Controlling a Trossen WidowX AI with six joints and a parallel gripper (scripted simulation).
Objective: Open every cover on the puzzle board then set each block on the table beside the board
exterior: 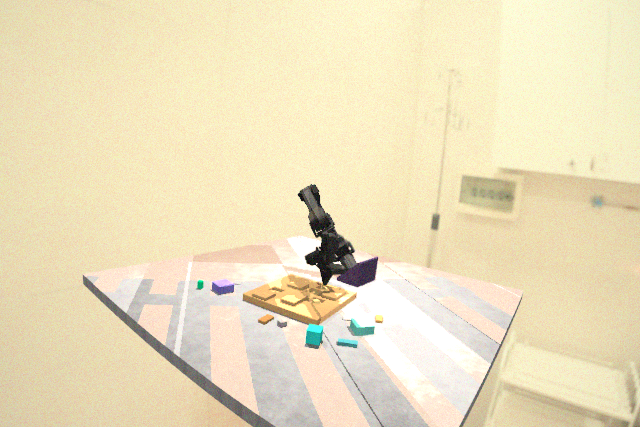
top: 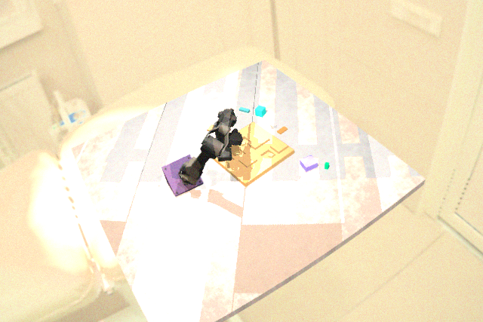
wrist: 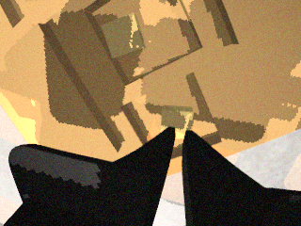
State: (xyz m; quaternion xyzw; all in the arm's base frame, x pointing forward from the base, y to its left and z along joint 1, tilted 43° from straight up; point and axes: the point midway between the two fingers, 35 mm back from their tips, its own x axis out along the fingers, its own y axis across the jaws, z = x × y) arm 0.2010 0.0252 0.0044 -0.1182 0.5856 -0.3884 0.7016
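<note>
Right now the teal block is 15 cm ahead of my gripper tip, 28 cm to the left of it and 2 cm below it. Also, from my gripper tip: purple block 30 cm ahead, 23 cm to the right, 2 cm below; cyan cube 31 cm ahead, 22 cm to the left, 1 cm below; small grey piece 31 cm ahead, 9 cm to the left, 2 cm below.
</note>
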